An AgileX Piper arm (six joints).
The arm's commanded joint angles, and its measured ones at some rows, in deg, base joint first. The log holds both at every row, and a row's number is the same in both.
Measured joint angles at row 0:
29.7 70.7 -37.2 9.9 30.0 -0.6
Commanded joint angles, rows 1 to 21:
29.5 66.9 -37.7 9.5 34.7 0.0
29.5 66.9 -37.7 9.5 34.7 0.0
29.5 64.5 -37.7 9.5 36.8 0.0
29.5 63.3 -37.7 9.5 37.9 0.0
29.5 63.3 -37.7 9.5 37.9 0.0
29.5 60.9 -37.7 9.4 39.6 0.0
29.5 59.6 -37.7 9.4 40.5 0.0
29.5 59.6 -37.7 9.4 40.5 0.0
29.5 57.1 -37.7 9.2 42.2 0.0
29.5 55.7 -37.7 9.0 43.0 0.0
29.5 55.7 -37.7 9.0 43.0 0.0
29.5 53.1 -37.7 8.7 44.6 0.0
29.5 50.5 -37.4 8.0 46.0 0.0
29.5 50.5 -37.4 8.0 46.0 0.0
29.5 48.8 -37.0 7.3 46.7 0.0
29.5 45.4 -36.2 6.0 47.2 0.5
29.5 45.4 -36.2 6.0 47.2 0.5
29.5 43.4 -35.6 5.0 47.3 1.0
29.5 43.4 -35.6 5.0 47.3 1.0
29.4 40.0 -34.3 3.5 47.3 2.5
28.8 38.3 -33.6 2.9 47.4 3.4
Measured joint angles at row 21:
29.7 42.7 -35.2 5.2 46.4 1.1
